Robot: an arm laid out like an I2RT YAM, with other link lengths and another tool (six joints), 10 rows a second.
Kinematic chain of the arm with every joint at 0, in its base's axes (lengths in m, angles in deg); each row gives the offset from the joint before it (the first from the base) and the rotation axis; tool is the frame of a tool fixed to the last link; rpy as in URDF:
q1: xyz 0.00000 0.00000 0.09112 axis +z
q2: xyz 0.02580 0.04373 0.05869 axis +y
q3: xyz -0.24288 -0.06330 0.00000 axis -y
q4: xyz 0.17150 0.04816 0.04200 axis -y
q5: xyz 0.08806 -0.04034 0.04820 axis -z
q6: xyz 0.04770 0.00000 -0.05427 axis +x
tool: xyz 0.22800 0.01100 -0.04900 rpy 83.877 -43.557 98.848
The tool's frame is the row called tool.
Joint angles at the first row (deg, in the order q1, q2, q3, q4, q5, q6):
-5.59 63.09 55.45 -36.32 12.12 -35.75
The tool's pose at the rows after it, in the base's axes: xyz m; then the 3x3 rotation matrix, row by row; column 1 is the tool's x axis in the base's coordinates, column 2 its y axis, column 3 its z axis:
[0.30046 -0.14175 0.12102], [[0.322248 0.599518 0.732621], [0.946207 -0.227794 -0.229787], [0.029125 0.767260 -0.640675]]
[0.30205 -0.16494 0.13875], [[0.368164 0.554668 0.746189], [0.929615 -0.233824 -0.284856], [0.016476 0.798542 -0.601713]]
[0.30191 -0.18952 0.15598], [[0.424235 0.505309 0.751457], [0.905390 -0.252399 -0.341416], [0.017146 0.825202 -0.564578]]
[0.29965 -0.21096 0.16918], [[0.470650 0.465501 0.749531], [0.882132 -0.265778 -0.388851], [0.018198 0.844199 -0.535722]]
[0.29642 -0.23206 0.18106], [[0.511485 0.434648 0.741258], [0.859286 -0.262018 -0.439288], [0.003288 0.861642 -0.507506]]
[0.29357 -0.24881 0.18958], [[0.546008 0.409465 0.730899], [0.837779 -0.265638 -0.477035], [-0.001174 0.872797 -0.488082]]
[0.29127 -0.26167 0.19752], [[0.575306 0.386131 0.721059], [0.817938 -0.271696 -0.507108], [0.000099 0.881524 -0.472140]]
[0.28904 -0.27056 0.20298], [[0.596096 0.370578 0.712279], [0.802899 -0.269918 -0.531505], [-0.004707 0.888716 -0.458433]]
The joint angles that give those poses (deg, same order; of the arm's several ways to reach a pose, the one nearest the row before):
-9.25 62.24 57.23 -35.97 12.60 -36.34
-12.90 61.93 58.58 -34.60 12.74 -37.77
-17.09 62.31 60.41 -33.30 12.43 -38.45
-20.83 62.84 61.82 -32.10 11.94 -39.04
-23.68 63.40 62.58 -30.29 12.39 -40.06
-26.06 64.31 63.52 -29.00 12.56 -40.45
-27.75 65.20 64.79 -28.36 12.87 -40.33
-28.55 65.59 65.18 -27.51 13.65 -40.36

